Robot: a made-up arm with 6 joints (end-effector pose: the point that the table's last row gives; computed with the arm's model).
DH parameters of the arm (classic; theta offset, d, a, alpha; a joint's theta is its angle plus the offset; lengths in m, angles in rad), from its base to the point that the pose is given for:
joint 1: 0 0.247 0 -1.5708
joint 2: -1.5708 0 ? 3.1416
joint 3: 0 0 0 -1.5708
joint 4: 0 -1.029 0 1.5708
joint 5: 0 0.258 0 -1.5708
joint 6: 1.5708 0 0 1.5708
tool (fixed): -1.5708 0 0 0
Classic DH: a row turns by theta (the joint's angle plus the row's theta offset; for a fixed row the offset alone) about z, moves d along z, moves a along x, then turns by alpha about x.
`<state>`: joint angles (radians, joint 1 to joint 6).
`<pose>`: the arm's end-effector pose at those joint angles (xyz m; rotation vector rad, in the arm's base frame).
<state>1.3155 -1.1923 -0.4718 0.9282 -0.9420 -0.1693</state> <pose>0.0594 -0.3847 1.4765 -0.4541 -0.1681 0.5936</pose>
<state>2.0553 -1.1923 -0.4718 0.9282 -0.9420 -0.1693</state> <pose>0.3032 -0.2441 1.4765 -0.3851 -0.3408 1.3178</pose>
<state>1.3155 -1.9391 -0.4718 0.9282 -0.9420 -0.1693</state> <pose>-0.1275 -1.1009 0.9066 0.1931 -0.5399 0.4505</pose>
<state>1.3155 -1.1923 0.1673 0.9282 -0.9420 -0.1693</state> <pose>-0.0980 -0.9878 1.6918 0.0992 -0.4885 0.4742</pose>
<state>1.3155 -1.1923 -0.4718 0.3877 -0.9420 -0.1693</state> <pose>0.1590 -0.3364 1.3946 -0.2004 0.0990 1.0066</pose>
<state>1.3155 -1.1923 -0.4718 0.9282 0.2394 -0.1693</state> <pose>0.0594 -0.3847 1.4765 -0.0729 -1.2406 1.0013</pose>
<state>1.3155 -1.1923 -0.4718 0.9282 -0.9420 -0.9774</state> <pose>0.0594 -0.3847 1.4765 0.3285 0.0784 0.6093</pose>
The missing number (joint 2, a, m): 1.07
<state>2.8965 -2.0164 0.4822 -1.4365 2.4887 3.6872</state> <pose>1.5952 -0.3634 0.6074 -0.1655 0.9835 1.7550</pose>
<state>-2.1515 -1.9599 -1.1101 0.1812 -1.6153 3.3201</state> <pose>-0.0225 0.4282 0.6447 -1.0467 2.2315 0.7467</pose>
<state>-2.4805 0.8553 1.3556 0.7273 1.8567 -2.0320</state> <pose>-1.4035 -0.8476 1.5930 -0.4071 -0.4799 -0.2535</pose>
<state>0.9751 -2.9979 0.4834 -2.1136 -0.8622 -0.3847</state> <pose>-0.7819 -0.9161 -0.9466 0.7107 1.4292 -2.2769</pose>
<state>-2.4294 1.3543 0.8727 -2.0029 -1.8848 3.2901</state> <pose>-1.3285 -1.2897 -0.2074 -1.4336 0.0757 -0.9727</pose>
